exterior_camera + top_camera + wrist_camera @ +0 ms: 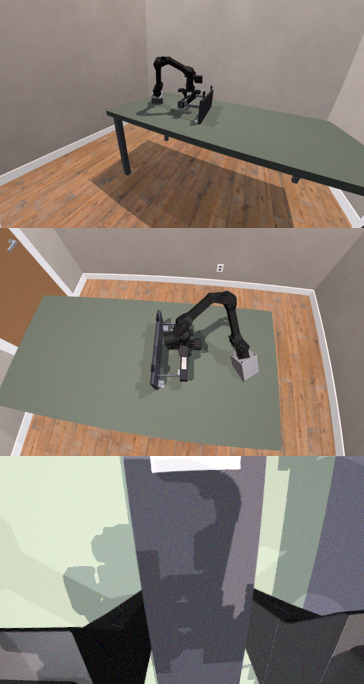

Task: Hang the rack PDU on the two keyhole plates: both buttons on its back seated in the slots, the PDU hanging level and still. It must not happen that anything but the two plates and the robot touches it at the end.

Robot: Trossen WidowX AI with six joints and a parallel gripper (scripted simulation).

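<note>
Now: the rack PDU 10 mm to the right of my hand and 10 mm below it. From my hand the other things lie so: dark mounting panel 160 mm ahead, 20 mm to the right, 40 mm below.
</note>
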